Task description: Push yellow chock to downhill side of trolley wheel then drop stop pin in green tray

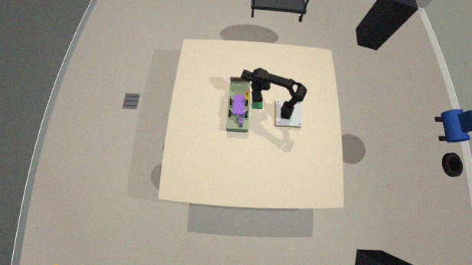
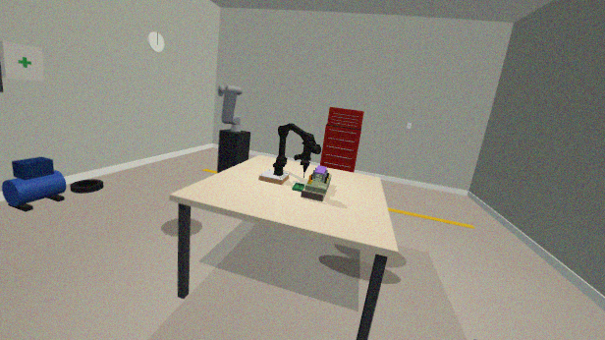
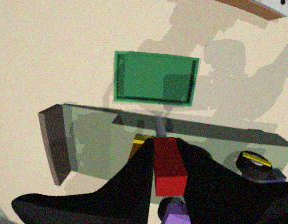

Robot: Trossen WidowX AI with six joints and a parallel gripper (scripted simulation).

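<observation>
The green tray lies 140 mm below my gripper tip and 30 mm behind it. The rest, counted from my gripper tip: red-headed stop pin right at my gripper tip; then yellow chock 50 mm below, 50 mm ahead, 10 mm to the left; then purple trolley 110 mm to the left, 90 mm ahead, 30 mm below.
</observation>
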